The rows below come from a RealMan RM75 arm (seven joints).
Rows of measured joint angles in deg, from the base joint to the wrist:
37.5, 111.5, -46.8, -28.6, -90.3, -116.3, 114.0
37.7, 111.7, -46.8, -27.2, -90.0, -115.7, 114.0
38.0, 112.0, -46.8, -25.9, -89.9, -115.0, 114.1
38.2, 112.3, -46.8, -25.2, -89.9, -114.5, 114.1
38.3, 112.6, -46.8, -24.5, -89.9, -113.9, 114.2
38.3, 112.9, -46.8, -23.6, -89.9, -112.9, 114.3
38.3, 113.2, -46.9, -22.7, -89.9, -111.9, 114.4
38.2, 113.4, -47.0, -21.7, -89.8, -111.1, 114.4
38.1, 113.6, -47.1, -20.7, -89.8, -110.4, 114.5
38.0, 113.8, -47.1, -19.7, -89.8, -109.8, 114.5
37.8, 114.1, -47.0, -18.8, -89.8, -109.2, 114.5
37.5, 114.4, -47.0, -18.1, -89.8, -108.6, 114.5
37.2, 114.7, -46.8, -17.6, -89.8, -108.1, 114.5
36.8, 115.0, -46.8, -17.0, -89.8, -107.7, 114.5
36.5, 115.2, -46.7, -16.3, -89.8, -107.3, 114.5
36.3, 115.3, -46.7, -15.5, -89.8, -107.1, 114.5
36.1, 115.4, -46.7, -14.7, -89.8, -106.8, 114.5
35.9, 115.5, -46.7, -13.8, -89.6, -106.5, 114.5
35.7, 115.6, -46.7, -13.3, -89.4, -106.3, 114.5
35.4, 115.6, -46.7, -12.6, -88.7, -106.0, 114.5
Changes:
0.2, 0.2, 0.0, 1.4, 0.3, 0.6, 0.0
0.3, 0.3, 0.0, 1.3, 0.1, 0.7, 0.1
0.2, 0.3, 0.0, 0.7, 0.0, 0.5, 0.0
0.1, 0.3, 0.0, 0.7, 0.0, 0.6, 0.1
0.0, 0.3, 0.0, 0.9, 0.0, 1.0, 0.1
0.0, 0.3, -0.1, 0.9, 0.0, 1.0, 0.1
-0.1, 0.2, -0.1, 1.0, 0.1, 0.8, 0.0
-0.1, 0.2, -0.1, 1.0, 0.0, 0.7, 0.1
-0.1, 0.2, 0.0, 1.0, 0.0, 0.6, 0.0
-0.2, 0.3, 0.1, 0.9, 0.0, 0.6, 0.0
-0.3, 0.3, 0.0, 0.7, 0.0, 0.6, 0.0
-0.3, 0.3, 0.2, 0.5, 0.0, 0.5, 0.0
-0.4, 0.3, 0.0, 0.6, 0.0, 0.4, 0.0
-0.3, 0.2, 0.1, 0.7, 0.0, 0.4, 0.0
-0.2, 0.1, 0.0, 0.8, 0.0, 0.2, 0.0
-0.2, 0.1, 0.0, 0.8, 0.0, 0.3, 0.0
-0.2, 0.1, 0.0, 0.9, 0.2, 0.3, 0.0
-0.2, 0.1, 0.0, 0.5, 0.2, 0.2, 0.0
-0.3, 0.0, 0.0, 0.7, 0.7, 0.3, 0.0

